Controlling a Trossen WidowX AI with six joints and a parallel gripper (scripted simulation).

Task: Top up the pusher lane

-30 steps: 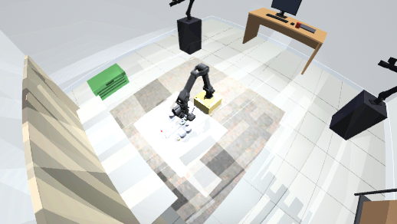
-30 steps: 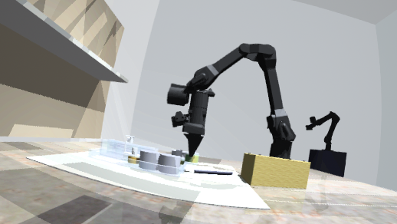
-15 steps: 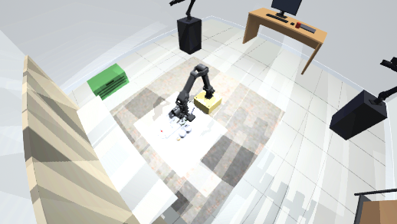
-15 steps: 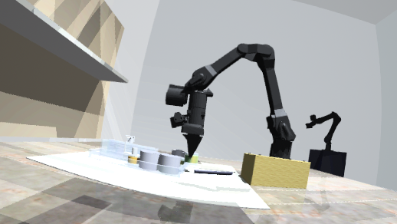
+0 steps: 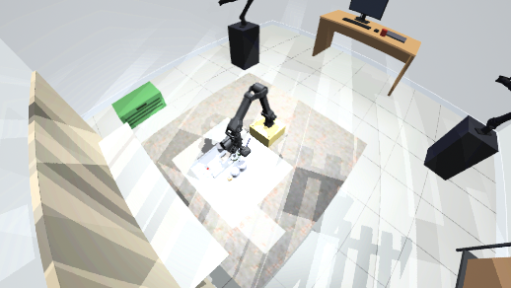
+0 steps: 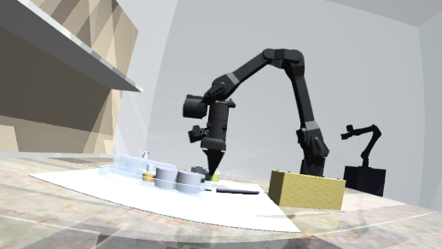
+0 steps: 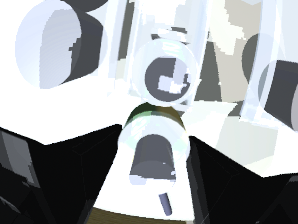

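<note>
Right now my gripper tip is 80 mm past the black rod, 40 mm above it and 20 mm to the left of it. The rest, counted from my gripper tip: clear lane fixture (190 mm ahead, 30 mm below, 20 mm to the right).
</note>
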